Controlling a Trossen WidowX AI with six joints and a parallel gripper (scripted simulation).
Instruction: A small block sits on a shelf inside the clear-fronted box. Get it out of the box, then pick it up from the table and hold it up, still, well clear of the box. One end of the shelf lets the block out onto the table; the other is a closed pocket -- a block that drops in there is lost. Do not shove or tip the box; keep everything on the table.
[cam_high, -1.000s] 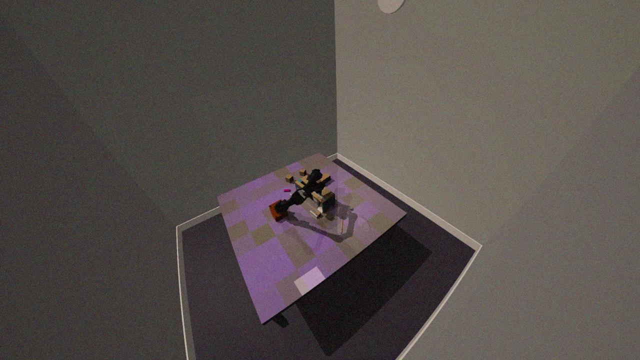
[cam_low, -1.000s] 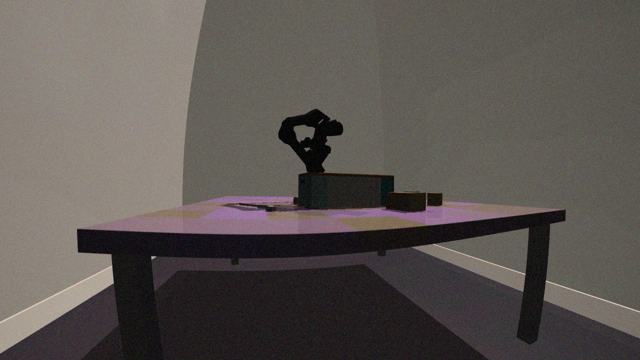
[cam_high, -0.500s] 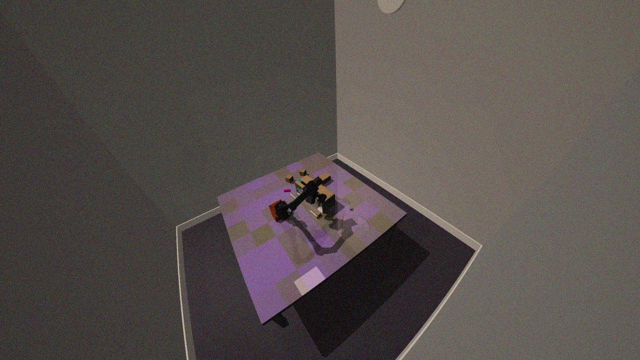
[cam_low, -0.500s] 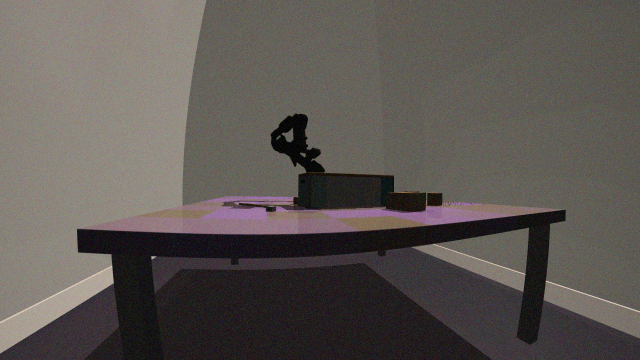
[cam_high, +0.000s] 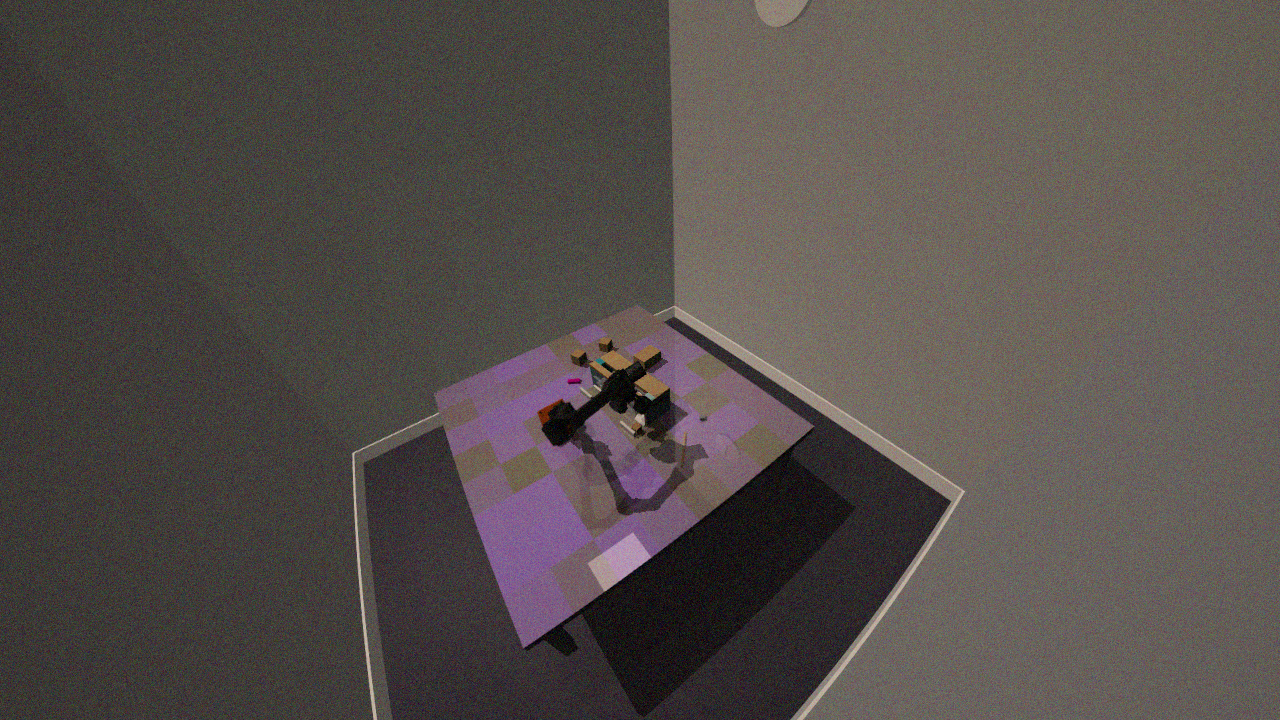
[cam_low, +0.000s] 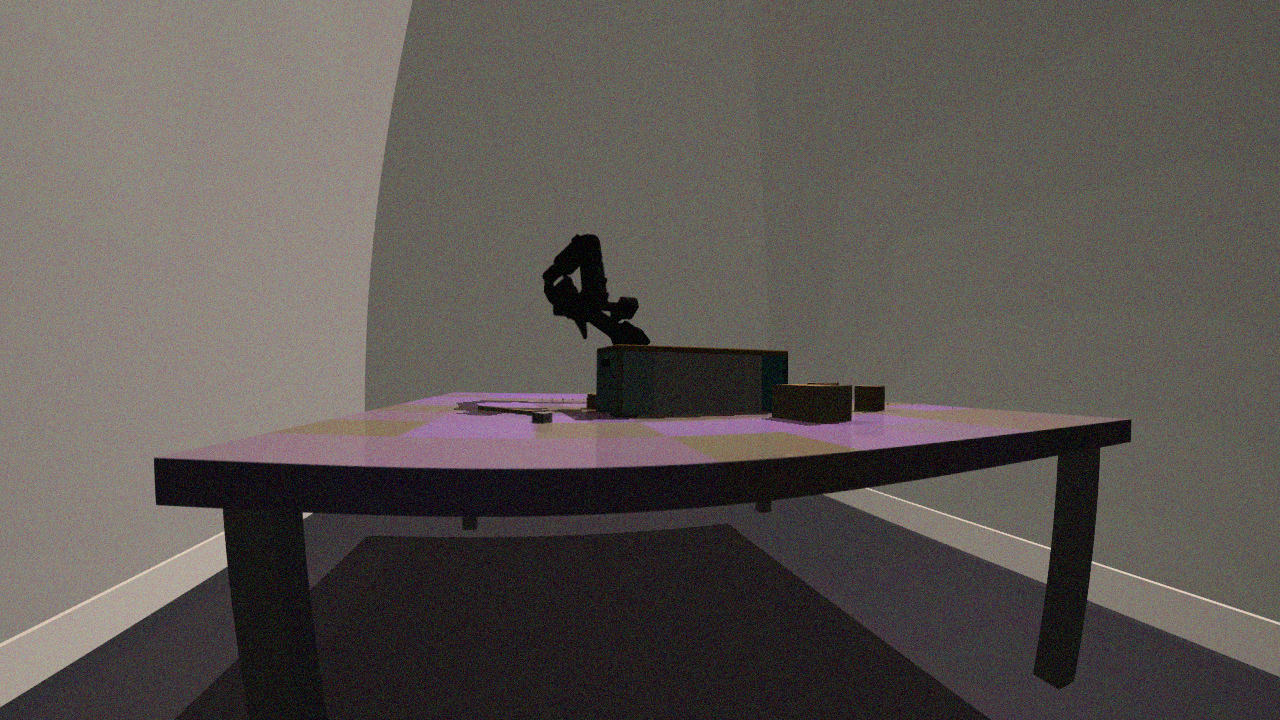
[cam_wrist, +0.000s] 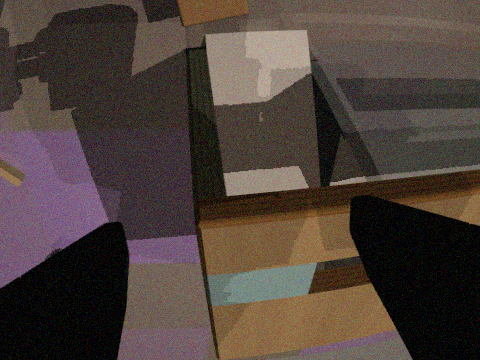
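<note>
Right now my gripper tip is 2 cm past the brown block and 14 cm above it. Round my gripper tip: pink piece 10 cm behind, 44 cm to the left, 15 cm below; then thin stick 8 cm ahead, 19 cm to the right, 15 cm below.
</note>
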